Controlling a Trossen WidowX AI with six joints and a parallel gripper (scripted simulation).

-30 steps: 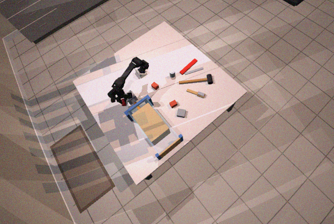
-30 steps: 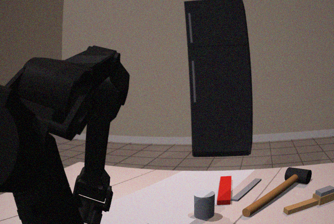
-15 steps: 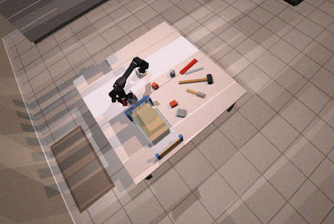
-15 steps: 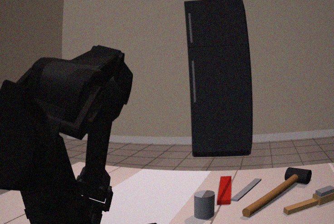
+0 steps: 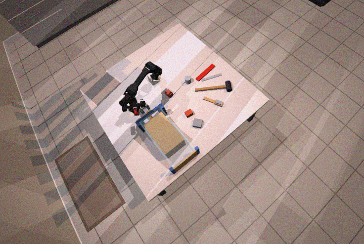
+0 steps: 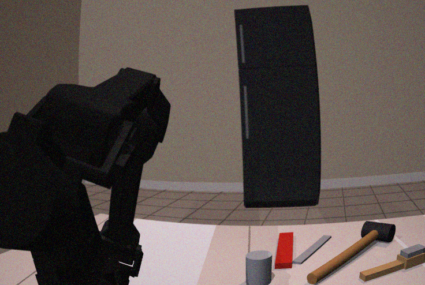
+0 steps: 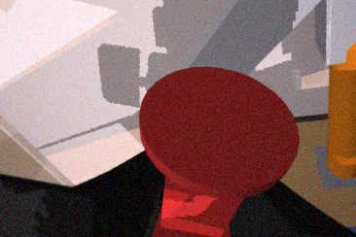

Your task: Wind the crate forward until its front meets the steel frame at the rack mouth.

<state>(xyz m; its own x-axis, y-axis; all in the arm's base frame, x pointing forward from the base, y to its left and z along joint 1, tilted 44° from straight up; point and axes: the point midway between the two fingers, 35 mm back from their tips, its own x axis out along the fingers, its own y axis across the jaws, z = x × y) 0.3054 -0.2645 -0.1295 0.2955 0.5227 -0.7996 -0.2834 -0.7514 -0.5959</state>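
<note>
My gripper tip is now 1 cm past the red knob. The rest, counted from my gripper tip: clear-panelled cubby 31 cm ahead, 13 cm to the left, 2 cm below; winch handle 4 cm behind, 3 cm to the left, 3 cm below; grey hand winch 11 cm behind, 10 cm below, 6 cm to the left.
</note>
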